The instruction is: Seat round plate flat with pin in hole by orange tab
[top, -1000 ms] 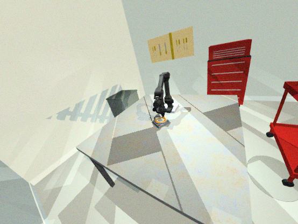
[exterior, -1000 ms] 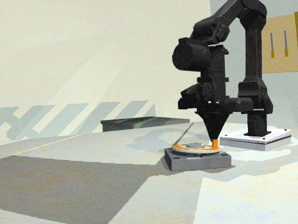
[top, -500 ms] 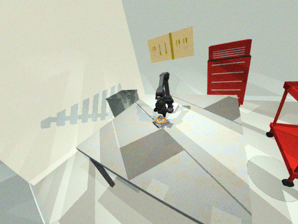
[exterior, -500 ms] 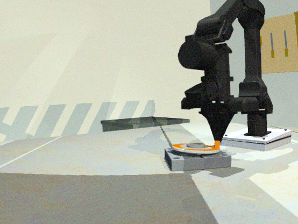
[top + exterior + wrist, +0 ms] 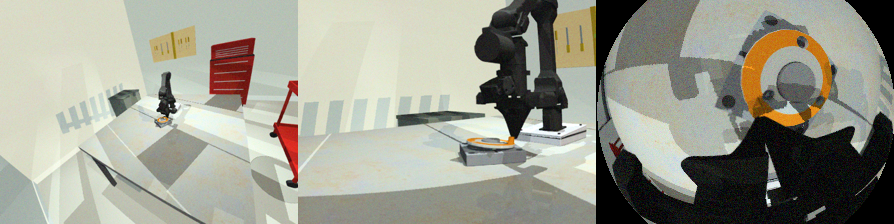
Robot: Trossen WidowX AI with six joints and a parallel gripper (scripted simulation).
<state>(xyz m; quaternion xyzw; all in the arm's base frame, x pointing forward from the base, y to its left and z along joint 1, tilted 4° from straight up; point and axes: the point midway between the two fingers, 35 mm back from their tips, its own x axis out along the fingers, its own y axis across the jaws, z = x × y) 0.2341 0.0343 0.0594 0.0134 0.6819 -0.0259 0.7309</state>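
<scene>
Now: gripper tip 40 mm to the left of the grey square base, 30 mm short of it and 20 mm above it.
</scene>
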